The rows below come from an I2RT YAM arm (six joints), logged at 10 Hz.
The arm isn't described. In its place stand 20 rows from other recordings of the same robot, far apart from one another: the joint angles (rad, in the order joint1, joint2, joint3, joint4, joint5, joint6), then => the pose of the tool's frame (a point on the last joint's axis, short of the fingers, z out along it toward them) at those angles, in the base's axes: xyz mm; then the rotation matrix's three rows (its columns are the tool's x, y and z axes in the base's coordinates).
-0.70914 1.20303 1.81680 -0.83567 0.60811 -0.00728 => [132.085, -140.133, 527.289], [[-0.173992, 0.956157, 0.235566], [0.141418, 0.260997, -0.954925], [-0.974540, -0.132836, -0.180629]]
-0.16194 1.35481 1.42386 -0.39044 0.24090 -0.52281 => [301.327, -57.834, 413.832], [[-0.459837, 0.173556, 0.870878], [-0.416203, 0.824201, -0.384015], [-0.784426, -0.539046, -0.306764]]
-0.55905 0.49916 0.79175 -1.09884 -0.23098 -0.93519 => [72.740, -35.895, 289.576], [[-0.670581, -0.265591, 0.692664], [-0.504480, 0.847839, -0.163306], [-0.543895, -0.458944, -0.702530]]
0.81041 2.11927 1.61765 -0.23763 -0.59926 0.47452 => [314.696, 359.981, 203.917], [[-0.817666, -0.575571, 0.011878], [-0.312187, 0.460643, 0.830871], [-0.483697, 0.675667, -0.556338]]
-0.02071 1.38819 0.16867 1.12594 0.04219 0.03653 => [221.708, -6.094, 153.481], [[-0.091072, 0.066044, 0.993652], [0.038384, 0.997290, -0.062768], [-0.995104, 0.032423, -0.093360]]
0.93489 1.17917 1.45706 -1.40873 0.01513 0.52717 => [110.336, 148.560, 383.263], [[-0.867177, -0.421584, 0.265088], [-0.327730, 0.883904, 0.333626], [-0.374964, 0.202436, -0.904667]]
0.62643 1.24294 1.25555 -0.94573 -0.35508 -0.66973 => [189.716, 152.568, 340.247], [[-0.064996, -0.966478, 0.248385], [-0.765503, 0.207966, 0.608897], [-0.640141, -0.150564, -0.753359]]
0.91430 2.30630 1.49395 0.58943 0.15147 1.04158 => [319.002, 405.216, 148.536], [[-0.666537, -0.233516, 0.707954], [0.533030, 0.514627, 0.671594], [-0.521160, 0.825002, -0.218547]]
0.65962 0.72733 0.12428 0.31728 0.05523 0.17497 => [130.580, 98.778, 168.612], [[-0.318590, -0.522548, 0.790850], [-0.027112, 0.839007, 0.543445], [-0.947505, 0.151695, -0.281466]]
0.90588 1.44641 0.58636 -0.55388 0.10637 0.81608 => [132.326, 162.655, 120.872], [[-0.980086, -0.085140, 0.179396], [-0.076091, 0.995485, 0.056742], [-0.183417, 0.041962, -0.982139]]
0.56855 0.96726 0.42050 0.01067 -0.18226 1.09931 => [168.735, 115.467, 199.054], [[-0.784210, 0.083318, 0.614877], [0.538650, 0.583312, 0.607950], [-0.308012, 0.807964, -0.502318]]
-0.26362 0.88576 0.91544 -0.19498 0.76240 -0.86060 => [181.337, -74.410, 368.773], [[-0.745159, 0.431222, 0.508710], [-0.366842, 0.371985, -0.852675], [-0.556925, -0.821994, -0.118998]]
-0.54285 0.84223 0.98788 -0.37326 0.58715 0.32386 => [142.984, -109.297, 382.017], [[0.100750, 0.907282, 0.408275], [0.248630, 0.374382, -0.893320], [-0.963344, 0.191511, -0.187859]]
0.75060 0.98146 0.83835 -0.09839 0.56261 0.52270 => [177.788, 139.860, 332.512], [[-0.250488, -0.084429, 0.964431], [0.343812, 0.923496, 0.170142], [-0.905014, 0.374201, -0.202297]]
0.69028 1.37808 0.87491 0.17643 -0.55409 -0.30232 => [228.460, 212.957, 273.570], [[0.039367, -0.957430, 0.285969], [-0.295852, 0.262191, 0.918547], [-0.954422, -0.120765, -0.272935]]
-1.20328 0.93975 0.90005 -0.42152 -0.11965 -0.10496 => [79.185, -193.843, 328.224], [[-0.252071, 0.866504, 0.430849], [0.365212, 0.497484, -0.786848], [-0.896147, -0.040990, -0.441859]]
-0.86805 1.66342 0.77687 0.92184 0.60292 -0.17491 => [210.180, -279.382, 228.091], [[-0.150658, 0.983583, 0.099329], [-0.043902, 0.093720, -0.994630], [-0.987611, -0.154209, 0.029062]]
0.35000 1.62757 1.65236 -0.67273 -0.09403 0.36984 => [342.362, 128.530, 377.077], [[-0.677437, -0.178935, 0.713485], [0.135812, 0.922861, 0.360394], [-0.722934, 0.341044, -0.600879]]
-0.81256 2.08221 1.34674 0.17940 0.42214 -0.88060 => [306.801, -345.148, 167.633], [[-0.926345, 0.294143, 0.235296], [-0.044870, 0.534048, -0.844263], [-0.373994, -0.792636, -0.481514]]
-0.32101 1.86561 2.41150 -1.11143 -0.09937 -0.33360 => [349.686, -112.552, 485.952], [[-0.557246, 0.055054, 0.828520], [-0.158081, 0.972516, -0.170945], [-0.815161, -0.226232, -0.533228]]
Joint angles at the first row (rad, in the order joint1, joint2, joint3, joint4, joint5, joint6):
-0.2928, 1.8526, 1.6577, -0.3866, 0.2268, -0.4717
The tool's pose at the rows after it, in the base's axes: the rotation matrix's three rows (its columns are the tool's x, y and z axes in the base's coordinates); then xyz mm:
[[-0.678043 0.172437 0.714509], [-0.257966 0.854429 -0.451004], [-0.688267 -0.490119 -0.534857]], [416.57 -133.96 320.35]
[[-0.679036 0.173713 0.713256], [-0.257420 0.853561 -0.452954], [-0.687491 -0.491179 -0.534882]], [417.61 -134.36 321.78]
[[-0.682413 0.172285 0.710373], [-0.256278 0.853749 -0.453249], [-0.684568 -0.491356 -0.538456]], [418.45 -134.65 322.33]
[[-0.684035 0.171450 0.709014], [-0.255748 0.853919 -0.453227], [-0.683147 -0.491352 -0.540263]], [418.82 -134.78 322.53]
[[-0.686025 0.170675 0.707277], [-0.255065 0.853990 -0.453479], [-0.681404 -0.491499 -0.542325]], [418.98 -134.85 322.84]
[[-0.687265 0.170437 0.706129], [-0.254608 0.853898 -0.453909], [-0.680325 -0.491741 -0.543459]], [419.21 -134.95 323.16]
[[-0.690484 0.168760 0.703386], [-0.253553 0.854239 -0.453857], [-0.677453 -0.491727 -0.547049]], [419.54 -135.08 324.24]
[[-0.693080 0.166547 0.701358], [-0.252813 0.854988 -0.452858], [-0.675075 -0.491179 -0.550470]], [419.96 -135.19 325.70]
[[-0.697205 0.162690 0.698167], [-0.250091 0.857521 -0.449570], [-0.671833 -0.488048 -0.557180]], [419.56 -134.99 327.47]
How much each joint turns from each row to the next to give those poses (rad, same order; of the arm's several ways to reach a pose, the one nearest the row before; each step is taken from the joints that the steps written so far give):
0.0000, 0.0054, 0.0130, -0.0073, 0.0008, 0.0000
0.0000, 0.0049, 0.0122, -0.0076, 0.0022, 0.0000
0.0000, 0.0050, 0.0103, -0.0099, 0.0012, 0.0000
0.0000, 0.0023, 0.0046, -0.0046, 0.0004, 0.0000
0.0000, 0.0015, 0.0041, -0.0053, 0.0007, 0.0000
0.0000, 0.0015, 0.0039, -0.0038, 0.0008, 0.0000
0.0000, 0.0031, 0.0099, -0.0115, 0.0007, 0.0000
0.0000, 0.0034, 0.0118, -0.0126, -0.0003, 0.0000
0.0000, 0.0011, 0.0115, -0.0183, -0.0023, 0.0019

